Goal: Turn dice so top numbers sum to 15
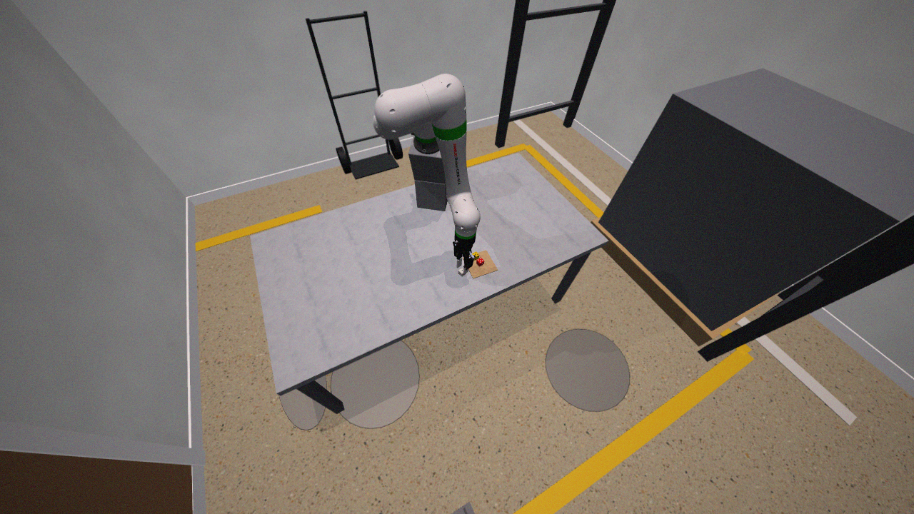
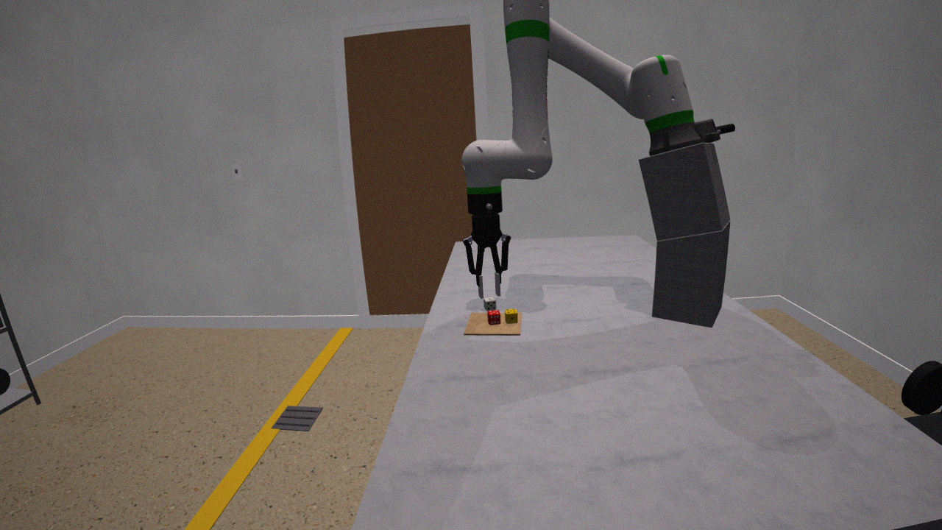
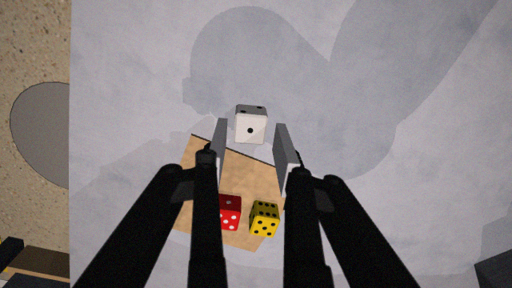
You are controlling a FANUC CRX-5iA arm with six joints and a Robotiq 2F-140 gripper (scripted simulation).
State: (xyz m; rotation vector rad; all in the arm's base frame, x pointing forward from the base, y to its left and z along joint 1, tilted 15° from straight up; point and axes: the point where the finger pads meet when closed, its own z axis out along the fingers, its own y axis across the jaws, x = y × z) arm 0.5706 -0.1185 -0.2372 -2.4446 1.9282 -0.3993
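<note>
The white die lies 60 mm below my hand. Round my hand: tan mat (110 mm to the left, 70 mm below, 10 mm behind); then yellow die (110 mm to the left, 50 mm below, 50 mm behind); then red die (110 mm to the left, 50 mm below, 10 mm behind).
</note>
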